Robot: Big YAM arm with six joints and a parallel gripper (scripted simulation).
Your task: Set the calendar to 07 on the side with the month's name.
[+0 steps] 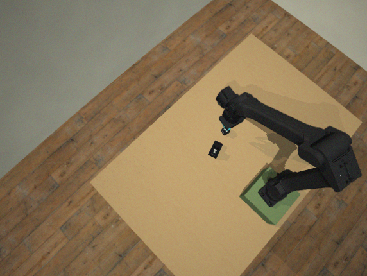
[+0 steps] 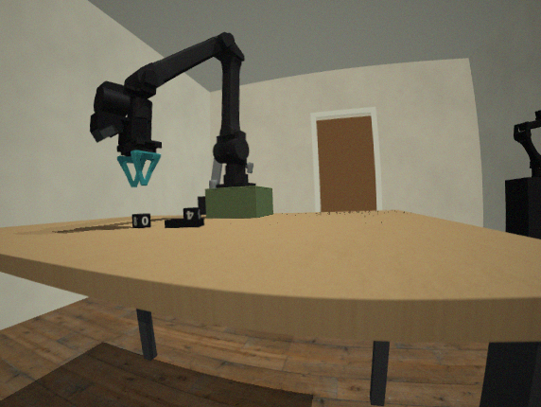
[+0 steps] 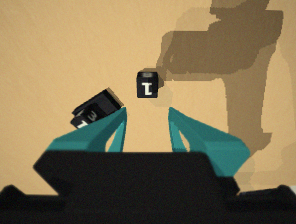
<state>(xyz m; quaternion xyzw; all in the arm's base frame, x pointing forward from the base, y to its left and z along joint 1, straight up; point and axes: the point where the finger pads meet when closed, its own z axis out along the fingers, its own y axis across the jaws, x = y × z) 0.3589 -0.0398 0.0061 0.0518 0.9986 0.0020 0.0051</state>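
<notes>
Now: hand 9 cm above the digit cube. Also, from my hand: black calendar tray: 10 cm to the left, 10 cm below, 5 cm behind.
</notes>
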